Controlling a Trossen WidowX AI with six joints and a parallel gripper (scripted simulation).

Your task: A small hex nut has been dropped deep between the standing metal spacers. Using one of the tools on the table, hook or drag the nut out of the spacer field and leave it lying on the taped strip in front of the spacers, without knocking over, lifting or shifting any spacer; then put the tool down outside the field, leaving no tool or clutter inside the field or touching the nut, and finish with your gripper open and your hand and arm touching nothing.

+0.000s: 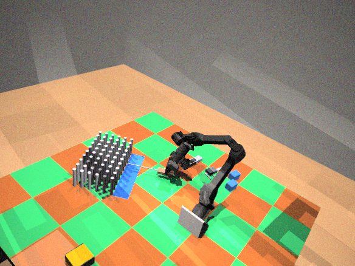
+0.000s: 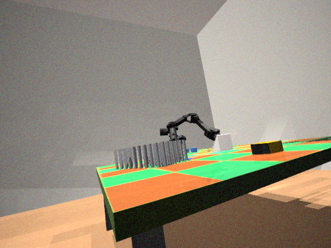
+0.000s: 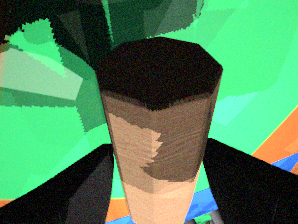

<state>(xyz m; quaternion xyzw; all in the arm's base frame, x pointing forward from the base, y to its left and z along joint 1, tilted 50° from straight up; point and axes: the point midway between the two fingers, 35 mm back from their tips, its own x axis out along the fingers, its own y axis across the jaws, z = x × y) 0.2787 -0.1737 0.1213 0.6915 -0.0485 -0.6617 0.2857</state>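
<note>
The blue taped strip lies 16 cm ahead of my gripper tip, 11 cm to the left of it and 4 cm below it. From my gripper tip the other things lie so: black block: 63 cm to the left, 2 cm below, 1 cm behind; hex nut: 33 cm ahead, 14 cm to the left, 3 cm below; thin metal rod: 10 cm ahead, 4 cm to the left.
</note>
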